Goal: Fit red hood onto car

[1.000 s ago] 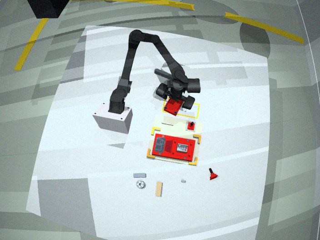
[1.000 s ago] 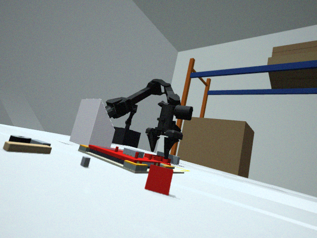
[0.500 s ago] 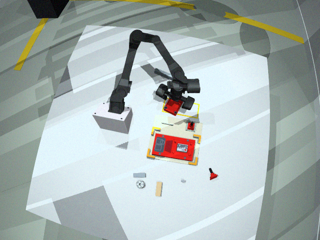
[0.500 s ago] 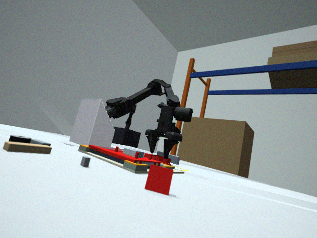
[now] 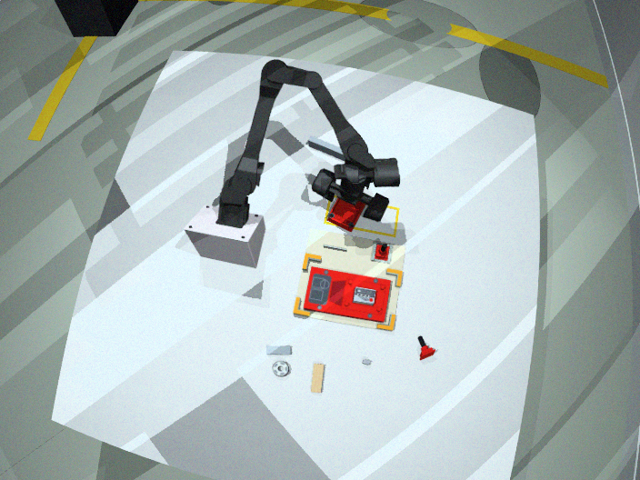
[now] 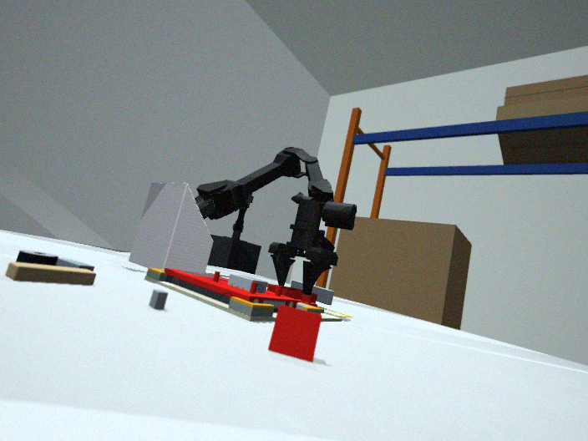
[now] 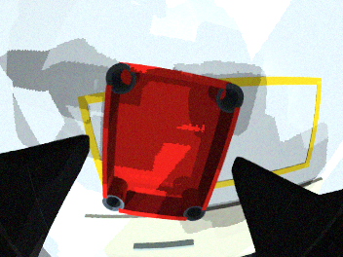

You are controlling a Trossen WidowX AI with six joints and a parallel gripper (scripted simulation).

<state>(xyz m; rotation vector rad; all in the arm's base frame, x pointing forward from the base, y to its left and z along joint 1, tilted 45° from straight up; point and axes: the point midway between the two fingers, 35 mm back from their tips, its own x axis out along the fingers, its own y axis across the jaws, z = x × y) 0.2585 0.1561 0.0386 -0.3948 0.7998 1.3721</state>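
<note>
The red hood is 1 cm below my gripper tip. The rest, counted from my gripper tip: wooden block (45 cm to the right, 1 cm below, 1 cm ahead); grey engine block (22 cm to the right, 8 cm ahead).
</note>
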